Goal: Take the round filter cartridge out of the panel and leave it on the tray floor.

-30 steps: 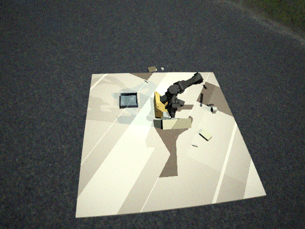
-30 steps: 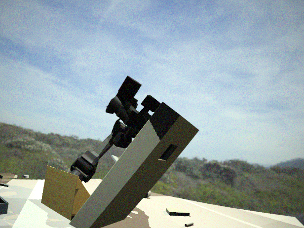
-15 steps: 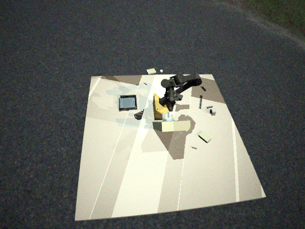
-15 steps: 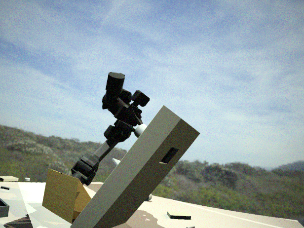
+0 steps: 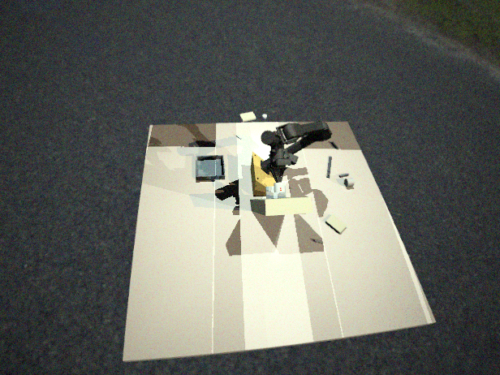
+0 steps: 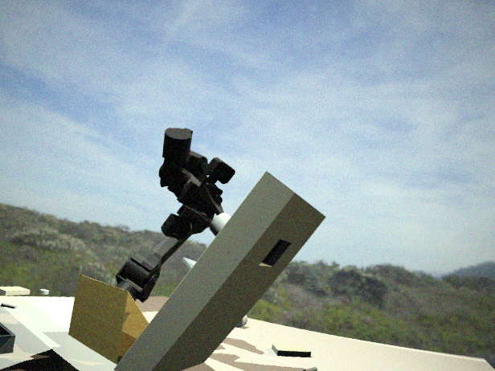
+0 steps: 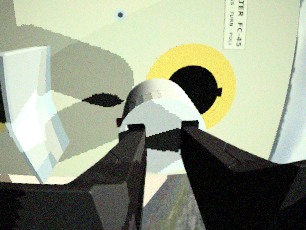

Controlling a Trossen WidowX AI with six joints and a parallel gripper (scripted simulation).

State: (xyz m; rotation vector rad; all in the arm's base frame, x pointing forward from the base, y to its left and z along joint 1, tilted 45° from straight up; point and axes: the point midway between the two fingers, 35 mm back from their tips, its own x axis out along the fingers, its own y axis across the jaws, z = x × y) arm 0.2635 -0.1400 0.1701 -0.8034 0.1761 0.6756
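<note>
Right now my gripper tip is 1 cm short of the round filter cartridge and 1 cm above it. The rest, counted from my gripper tip: blue-grey tray 32 cm behind, 31 cm to the right, 28 cm below.
</note>
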